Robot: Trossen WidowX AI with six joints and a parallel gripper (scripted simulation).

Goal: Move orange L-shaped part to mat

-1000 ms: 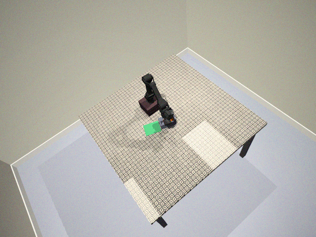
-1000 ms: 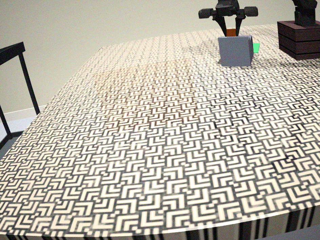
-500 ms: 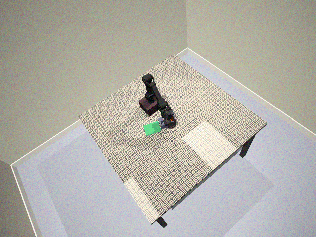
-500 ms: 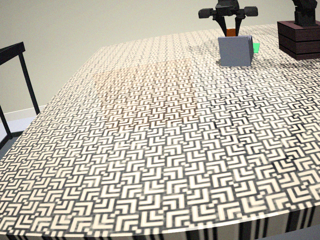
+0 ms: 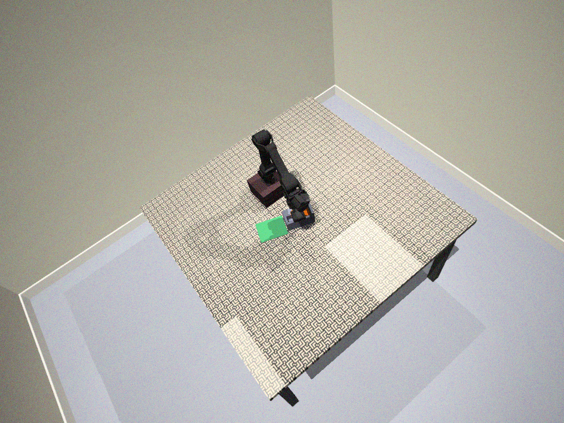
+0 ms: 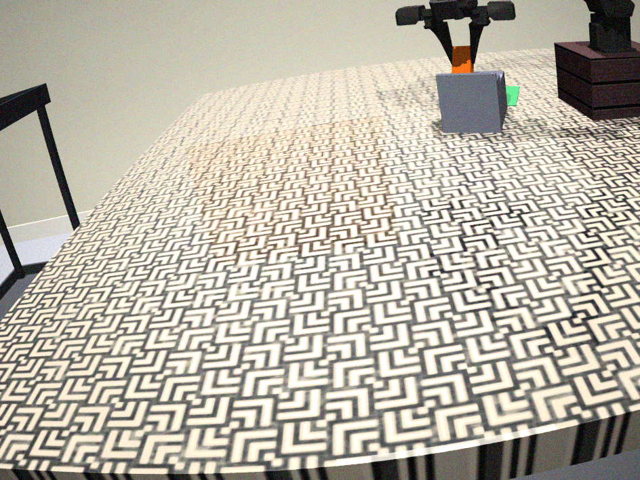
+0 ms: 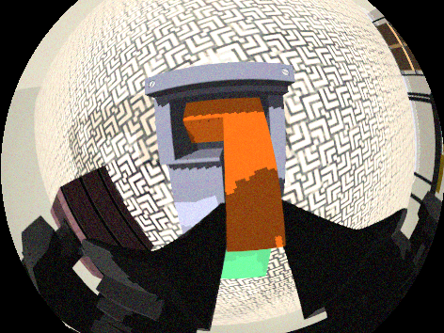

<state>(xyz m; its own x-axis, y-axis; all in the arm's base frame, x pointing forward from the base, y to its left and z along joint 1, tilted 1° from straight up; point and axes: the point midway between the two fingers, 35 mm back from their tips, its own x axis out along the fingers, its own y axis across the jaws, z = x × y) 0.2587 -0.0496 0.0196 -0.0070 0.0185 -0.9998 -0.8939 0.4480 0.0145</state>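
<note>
The green mat lies 8 cm behind my gripper tip, 12 cm to the right of it and 10 cm below it. Also, from my gripper tip: orange L-shaped part 4 cm to the left, 3 cm below.
</note>
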